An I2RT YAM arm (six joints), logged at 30 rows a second.
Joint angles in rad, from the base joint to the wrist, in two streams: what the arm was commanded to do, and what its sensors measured. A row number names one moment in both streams.
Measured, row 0:
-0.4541 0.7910 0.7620 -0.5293 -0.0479 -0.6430
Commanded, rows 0 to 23:
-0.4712 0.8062 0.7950 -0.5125 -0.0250 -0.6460
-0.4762 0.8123 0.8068 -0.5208 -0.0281 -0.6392
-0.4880 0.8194 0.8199 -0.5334 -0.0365 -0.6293
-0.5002 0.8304 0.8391 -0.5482 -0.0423 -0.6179
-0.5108 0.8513 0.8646 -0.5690 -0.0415 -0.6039
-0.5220 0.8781 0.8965 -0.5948 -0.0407 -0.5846
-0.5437 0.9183 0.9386 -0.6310 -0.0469 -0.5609
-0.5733 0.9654 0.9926 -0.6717 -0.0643 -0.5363
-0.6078 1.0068 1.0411 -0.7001 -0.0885 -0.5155
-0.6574 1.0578 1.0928 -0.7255 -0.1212 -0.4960
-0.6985 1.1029 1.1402 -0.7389 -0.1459 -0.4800
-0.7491 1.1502 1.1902 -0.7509 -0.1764 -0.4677
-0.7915 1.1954 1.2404 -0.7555 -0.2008 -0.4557
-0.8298 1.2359 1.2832 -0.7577 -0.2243 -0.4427
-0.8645 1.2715 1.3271 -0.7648 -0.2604 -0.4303
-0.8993 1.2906 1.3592 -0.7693 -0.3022 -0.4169
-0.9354 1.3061 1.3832 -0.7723 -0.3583 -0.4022
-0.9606 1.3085 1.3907 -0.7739 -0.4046 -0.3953
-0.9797 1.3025 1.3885 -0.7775 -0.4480 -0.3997
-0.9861 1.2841 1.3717 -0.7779 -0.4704 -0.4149
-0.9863 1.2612 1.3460 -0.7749 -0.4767 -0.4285
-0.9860 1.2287 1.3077 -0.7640 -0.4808 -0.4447
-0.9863 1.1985 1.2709 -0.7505 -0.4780 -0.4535
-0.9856 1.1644 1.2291 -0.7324 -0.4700 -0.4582
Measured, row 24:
-0.9897 1.2488 1.2987 -0.7116 -0.3874 -0.4458
